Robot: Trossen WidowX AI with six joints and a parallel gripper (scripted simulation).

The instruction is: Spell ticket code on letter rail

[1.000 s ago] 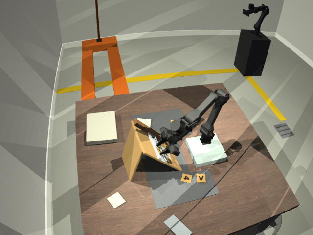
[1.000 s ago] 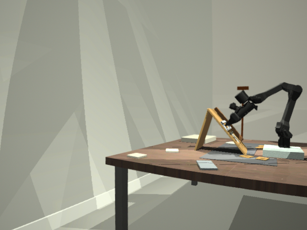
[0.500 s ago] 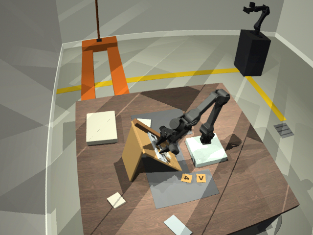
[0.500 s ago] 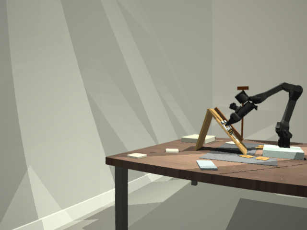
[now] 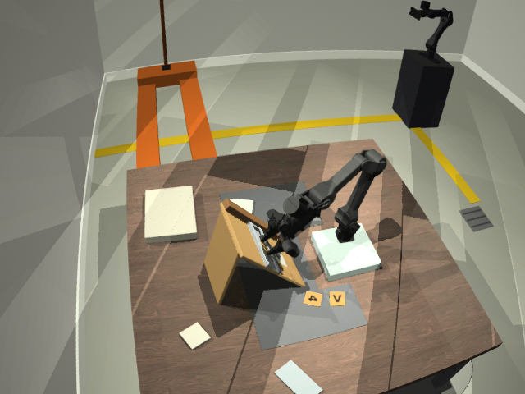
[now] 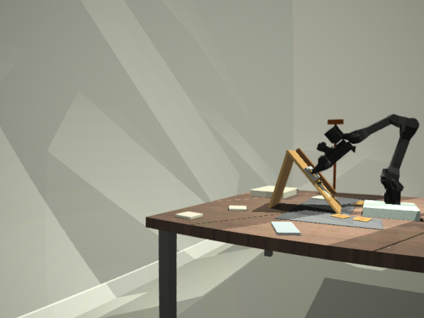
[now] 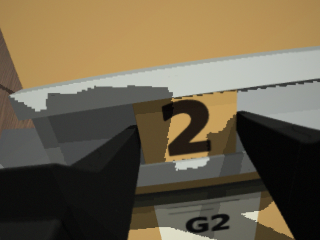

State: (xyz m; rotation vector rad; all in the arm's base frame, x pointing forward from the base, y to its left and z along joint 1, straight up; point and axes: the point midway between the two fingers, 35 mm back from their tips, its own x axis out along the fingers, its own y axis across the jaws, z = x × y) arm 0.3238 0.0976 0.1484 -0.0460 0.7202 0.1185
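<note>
My gripper tip is 7 cm above the white ticket, 6 cm past it and 2 cm to the left of it. Round my gripper tip: white card (36 cm to the right, 16 cm below, 2 cm ahead); then grey-blue pad (44 cm to the left, 16 cm below, 3 cm behind); then grey mat (16 cm below, 15 cm behind, 7 cm to the right).
</note>
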